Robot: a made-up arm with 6 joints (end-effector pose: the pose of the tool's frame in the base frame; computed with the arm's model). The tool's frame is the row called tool.
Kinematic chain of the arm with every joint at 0, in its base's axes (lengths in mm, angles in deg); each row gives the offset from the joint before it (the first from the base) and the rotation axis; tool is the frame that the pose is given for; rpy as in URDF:
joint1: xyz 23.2 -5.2 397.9 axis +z
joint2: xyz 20.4 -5.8 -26.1 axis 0.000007 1 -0.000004
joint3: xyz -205.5 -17.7 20.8 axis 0.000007 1 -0.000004
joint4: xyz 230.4 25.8 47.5 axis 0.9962 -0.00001 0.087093
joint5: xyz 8.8 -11.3 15.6 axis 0.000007 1 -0.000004
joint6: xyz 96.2 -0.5 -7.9 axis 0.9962 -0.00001 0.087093
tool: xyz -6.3 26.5 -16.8 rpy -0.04 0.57 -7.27
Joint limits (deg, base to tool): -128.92..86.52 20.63..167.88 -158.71..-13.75 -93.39..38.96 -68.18..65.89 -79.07..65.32
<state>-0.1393 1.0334 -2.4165 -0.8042 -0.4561 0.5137</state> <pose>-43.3 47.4 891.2 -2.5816 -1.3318 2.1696</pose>
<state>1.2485 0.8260 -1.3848 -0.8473 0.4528 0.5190</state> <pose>85.9 137.9 716.2 -0.1279 -0.2374 0.7514</pose>
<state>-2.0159 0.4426 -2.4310 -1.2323 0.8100 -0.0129</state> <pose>91.0 276.2 728.8 0.7270 -0.6471 2.4757</pose>
Working (the frame after each row of the table, in the pose's form):
after joint1: 23.2 -5.2 397.9 0.0000 0.0000 -2.0159
after joint2: 9.2 -21.1 371.8 0.0000 0.4426 -2.0159
after joint3: 69.3 146.1 478.6 -3.1416 -1.1532 1.1257
after joint4: 151.5 258.5 669.9 1.7524 -1.0885 1.3037
after joint5: 168.7 270.8 671.3 0.6632 -0.7363 2.5957
after joint6: 101.7 306.3 731.0 0.6512 -0.7356 2.5945

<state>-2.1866 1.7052 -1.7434 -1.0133 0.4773 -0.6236</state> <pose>-232.5 -275.0 602.9 -1.6491 -0.0032 -2.6784</pose>
Working (the frame after each row of the table, in the pose's form):
after joint1: 23.2 -5.2 397.9 0.0000 0.0000 -2.1866
after joint2: 6.7 -18.5 371.8 3.1416 1.4364 0.9550
after joint3: -35.6 -47.6 572.7 0.0000 -0.0382 -2.1866
after joint4: -146.5 -248.9 628.9 -1.0057 -0.0790 -2.2608
after joint5: -145.6 -259.2 647.5 -1.0258 0.1761 -2.6659
after joint6: -232.5 -296.0 627.0 -1.6491 0.1241 -2.6784

